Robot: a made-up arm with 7 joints. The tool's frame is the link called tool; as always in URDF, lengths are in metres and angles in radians. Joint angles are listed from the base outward.
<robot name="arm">
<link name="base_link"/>
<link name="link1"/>
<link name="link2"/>
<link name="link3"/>
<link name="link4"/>
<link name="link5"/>
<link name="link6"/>
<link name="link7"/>
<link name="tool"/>
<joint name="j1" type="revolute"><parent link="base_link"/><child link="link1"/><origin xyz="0.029 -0.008 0.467" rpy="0 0 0"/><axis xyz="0 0 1"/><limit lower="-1.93" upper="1.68"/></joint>
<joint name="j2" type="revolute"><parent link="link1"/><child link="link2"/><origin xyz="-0.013 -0.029 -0.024" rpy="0 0 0"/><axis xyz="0 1 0"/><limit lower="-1.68" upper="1.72"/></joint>
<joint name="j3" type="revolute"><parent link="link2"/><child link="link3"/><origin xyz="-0.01 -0.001 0.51" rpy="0 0 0"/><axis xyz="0 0 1"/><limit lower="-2.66" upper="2.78"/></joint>
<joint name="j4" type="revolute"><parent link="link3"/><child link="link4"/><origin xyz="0.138 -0.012 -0.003" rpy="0 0 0"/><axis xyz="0 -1 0"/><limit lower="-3" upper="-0.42"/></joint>
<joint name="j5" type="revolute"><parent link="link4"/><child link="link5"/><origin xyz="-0.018 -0.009 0.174" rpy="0 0 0"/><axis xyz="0 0 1"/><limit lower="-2.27" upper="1.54"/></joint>
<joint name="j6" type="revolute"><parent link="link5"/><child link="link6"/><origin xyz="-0.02 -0.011 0.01" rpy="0 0 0"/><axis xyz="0 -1 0"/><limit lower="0.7" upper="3.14"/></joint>
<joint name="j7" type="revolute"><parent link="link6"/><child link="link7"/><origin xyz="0.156 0.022 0.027" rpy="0 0 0"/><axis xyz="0 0 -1"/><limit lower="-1.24" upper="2.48"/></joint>
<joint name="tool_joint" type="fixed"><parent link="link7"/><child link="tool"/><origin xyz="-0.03 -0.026 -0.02" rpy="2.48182 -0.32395 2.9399"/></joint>
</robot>
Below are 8 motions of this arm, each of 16 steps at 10 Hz.
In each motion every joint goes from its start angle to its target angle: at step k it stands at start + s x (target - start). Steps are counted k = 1, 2, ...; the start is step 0. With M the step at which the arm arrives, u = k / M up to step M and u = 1 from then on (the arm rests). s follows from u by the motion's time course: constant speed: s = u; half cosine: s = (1 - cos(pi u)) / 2; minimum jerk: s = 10 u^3 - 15 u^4 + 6 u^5.
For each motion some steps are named. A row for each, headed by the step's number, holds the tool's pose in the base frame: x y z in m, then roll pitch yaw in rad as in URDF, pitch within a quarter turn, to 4 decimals.
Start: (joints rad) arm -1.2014 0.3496 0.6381 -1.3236 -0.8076 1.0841 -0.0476
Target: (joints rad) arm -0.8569 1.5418 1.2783 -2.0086 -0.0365 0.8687 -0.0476
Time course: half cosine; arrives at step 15
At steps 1, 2, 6, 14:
1: 0.3939 -0.4409 0.8596 -2.9743 -0.5905 1.8940
2: 0.4102 -0.4426 0.8320 -2.9849 -0.6663 1.9300
6: 0.5232 -0.3809 0.5874 2.7399 -1.3383 2.6975
14: 0.4997 -0.0596 0.3171 0.5834 -0.2526 -0.9181

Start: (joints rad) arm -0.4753 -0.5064 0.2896 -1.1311 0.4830 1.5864 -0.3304
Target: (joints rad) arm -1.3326 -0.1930 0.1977 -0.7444 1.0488 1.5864 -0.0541
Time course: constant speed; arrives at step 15
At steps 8, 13, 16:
8: 0.0899 -0.0813 1.2406 2.0009 0.6994 2.7745
13: 0.0691 -0.1496 1.2417 1.7505 0.7091 2.4271
16: 0.0515 -0.1745 1.2406 1.6565 0.7073 2.2945

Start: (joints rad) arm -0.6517 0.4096 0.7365 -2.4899 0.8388 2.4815 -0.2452
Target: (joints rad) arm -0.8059 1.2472 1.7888 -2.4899 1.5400 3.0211 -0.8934
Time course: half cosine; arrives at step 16
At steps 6, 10, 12, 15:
6: 0.4866 -0.1465 0.5372 1.4048 -0.7809 -3.0234
10: 0.4839 -0.1025 0.4618 1.0077 -0.6290 -2.7265
12: 0.4749 -0.0911 0.4428 0.8720 -0.5450 -2.6560
15: 0.4652 -0.0866 0.4315 0.7701 -0.4691 -2.6175

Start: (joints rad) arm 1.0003 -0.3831 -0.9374 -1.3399 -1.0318 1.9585 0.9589
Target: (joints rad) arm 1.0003 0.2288 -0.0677 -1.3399 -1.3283 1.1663 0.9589
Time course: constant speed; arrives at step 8
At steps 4, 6, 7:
4: 0.3891 0.1322 1.0545 2.6007 0.8298 2.3066
6: 0.3977 0.2655 0.9861 2.9414 0.8597 2.5821
7: 0.3950 0.3243 0.9456 3.1071 0.8576 2.7166

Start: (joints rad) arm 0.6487 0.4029 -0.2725 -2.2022 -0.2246 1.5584 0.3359
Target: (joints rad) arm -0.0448 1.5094 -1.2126 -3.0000 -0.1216 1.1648 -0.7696
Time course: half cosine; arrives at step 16
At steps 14, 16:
14: 0.1962 -0.2320 0.4501 -1.5598 -0.2352 -0.7551
16: 0.1878 -0.2253 0.4538 -1.6102 -0.2490 -0.8343

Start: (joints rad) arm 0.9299 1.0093 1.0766 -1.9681 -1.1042 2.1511 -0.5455
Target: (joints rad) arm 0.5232 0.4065 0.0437 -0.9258 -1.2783 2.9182 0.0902
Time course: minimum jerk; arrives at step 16
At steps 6, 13, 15, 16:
6: 0.1740 0.6257 0.6488 2.8492 -0.2589 -0.9008
13: 0.4040 0.3419 0.9582 -2.3810 0.6178 -1.5445
15: 0.4007 0.3148 0.9763 -2.2770 0.6607 -1.5116
16: 0.4005 0.3135 0.9771 -2.2719 0.6625 -1.5098

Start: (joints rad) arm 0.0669 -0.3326 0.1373 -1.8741 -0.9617 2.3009 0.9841
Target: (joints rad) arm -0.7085 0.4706 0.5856 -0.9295 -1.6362 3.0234 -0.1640
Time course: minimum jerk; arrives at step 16
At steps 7, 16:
7: 0.3522 0.0960 1.0277 -2.9156 0.9214 -2.7620
16: 0.4913 -0.0997 0.9503 -2.1084 0.3079 -2.2031

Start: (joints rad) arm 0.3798 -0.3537 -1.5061 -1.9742 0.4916 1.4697 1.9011
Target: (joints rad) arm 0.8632 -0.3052 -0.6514 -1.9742 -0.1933 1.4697 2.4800
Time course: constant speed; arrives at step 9
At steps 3, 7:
3: 0.2716 -0.3923 0.8916 -3.0613 -0.4217 -0.0580
7: 0.3959 -0.1509 0.9204 2.8076 -0.1816 0.4819

